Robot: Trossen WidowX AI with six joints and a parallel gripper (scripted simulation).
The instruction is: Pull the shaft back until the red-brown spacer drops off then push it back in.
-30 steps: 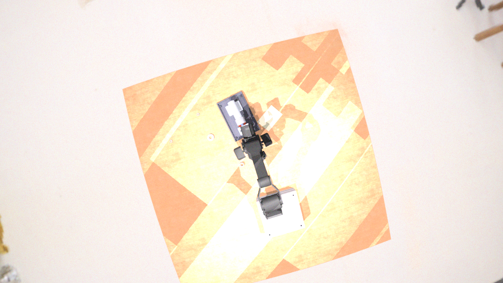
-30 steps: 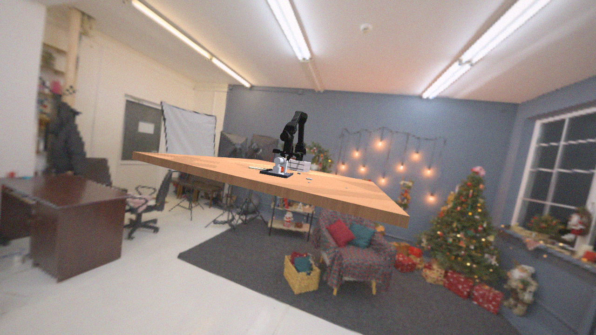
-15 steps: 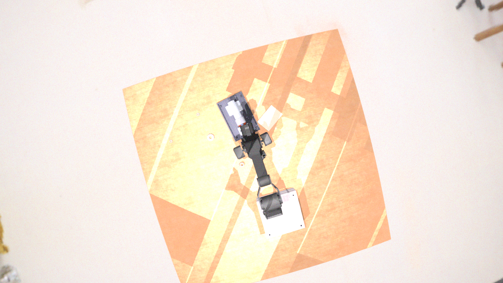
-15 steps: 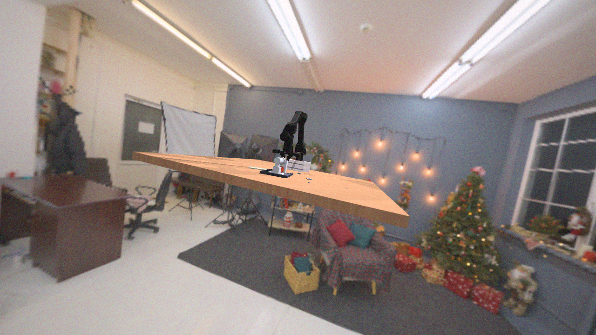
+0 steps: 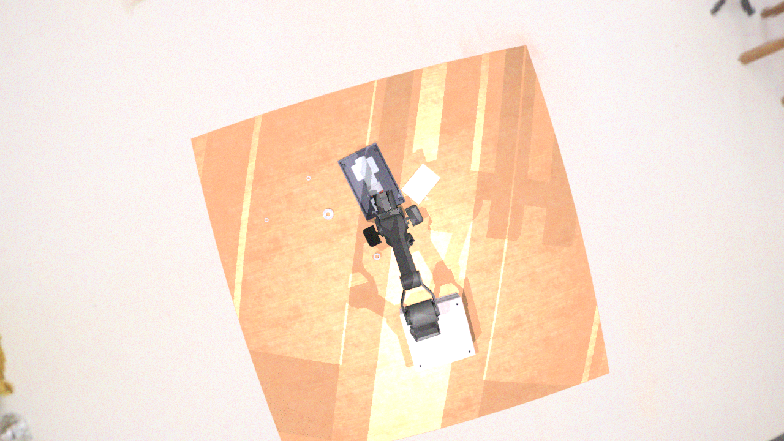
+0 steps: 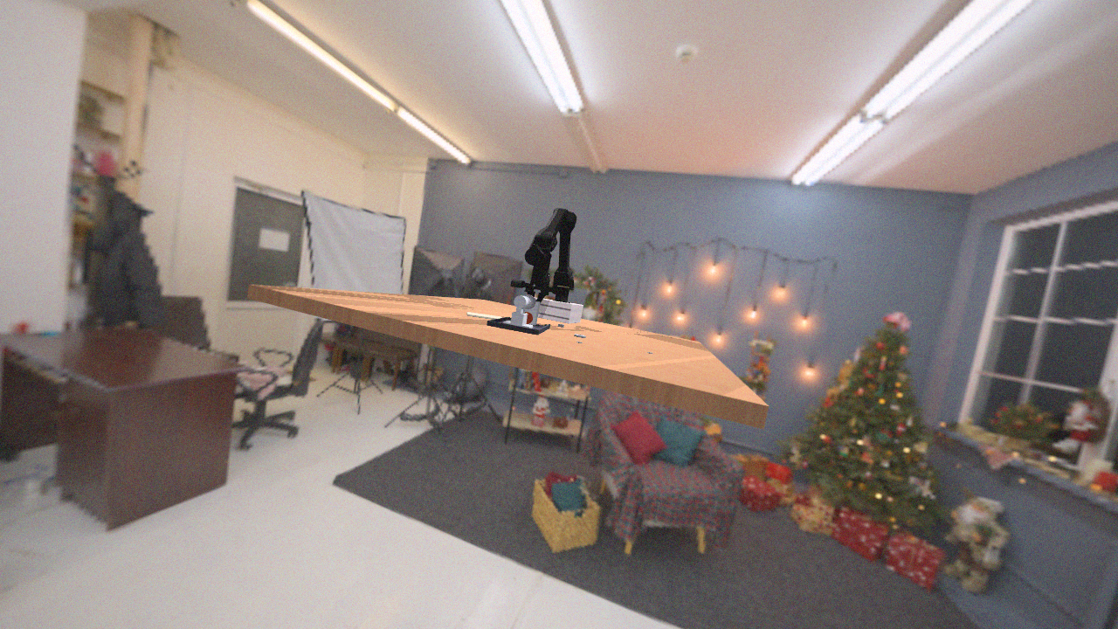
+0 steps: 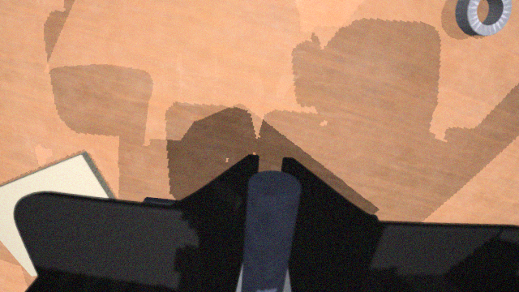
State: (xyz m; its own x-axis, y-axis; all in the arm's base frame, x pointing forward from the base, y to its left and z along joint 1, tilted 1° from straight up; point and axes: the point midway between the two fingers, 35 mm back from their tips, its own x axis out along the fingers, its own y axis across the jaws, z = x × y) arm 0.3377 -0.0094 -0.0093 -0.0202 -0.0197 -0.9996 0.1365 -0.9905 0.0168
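Now: the red-brown spacer 13 cm ahead of my gripper tip, 2 cm to the left of it and 2 cm below it. Round my gripper tip: cream flat block (14 cm to the right, 10 cm ahead, 4 cm below); dark grey shaft (8 cm ahead, 3 cm above, 1 cm to the left).
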